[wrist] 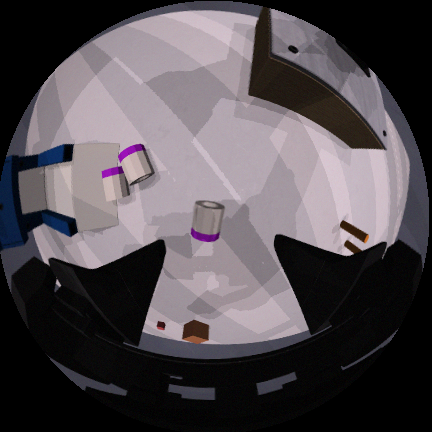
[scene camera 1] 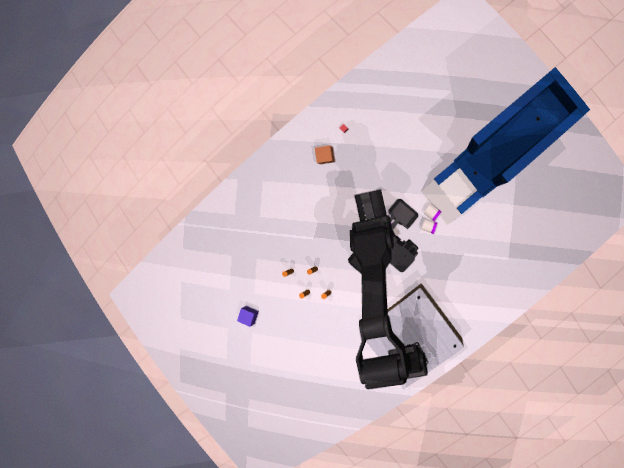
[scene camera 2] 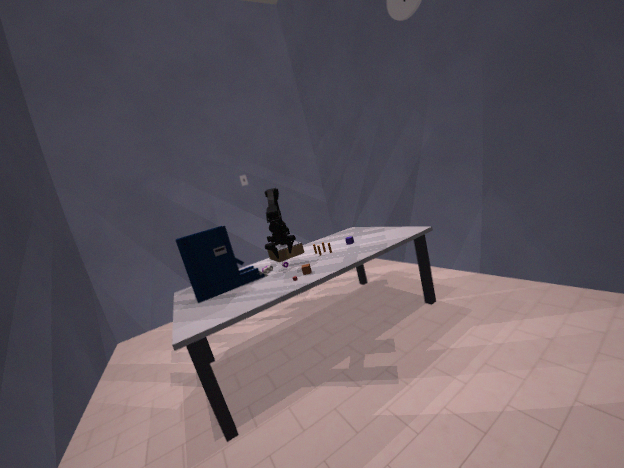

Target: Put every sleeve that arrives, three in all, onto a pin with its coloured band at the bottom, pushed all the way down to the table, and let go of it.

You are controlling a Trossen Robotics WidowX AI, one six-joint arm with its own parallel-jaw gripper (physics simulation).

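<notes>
One pale sleeve [wrist: 208, 218] [scene camera 2: 285, 264] with a purple band lies on its side on the table. My gripper [wrist: 220, 243] [scene camera 1: 400, 232] [scene camera 2: 283, 253] is open and empty above it. In the wrist view this sleeve shows ahead of the gap between the fingertips, its band towards the gripper. A second sleeve [wrist: 137, 166] [scene camera 1: 428, 225] and a third sleeve [wrist: 115, 185] [scene camera 1: 431, 211] lie on their sides close together by the chute's pale lip. Several upright brown pins with orange tops, such as one pin [scene camera 1: 312, 270] [wrist: 354, 231], stand bare, left of the arm in scene camera 1.
A blue chute [scene camera 1: 529, 168] [scene camera 2: 209, 266] ends in a pale ramp [scene camera 1: 440, 202] [wrist: 95, 187]. A brown-sided box [scene camera 1: 442, 314] [wrist: 300, 95] stands near the arm base. An orange block [scene camera 1: 324, 154] [wrist: 195, 331], a small red cube [scene camera 1: 343, 128] [wrist: 161, 325] and a purple cube [scene camera 1: 247, 315] [scene camera 2: 349, 240] lie farther off.
</notes>
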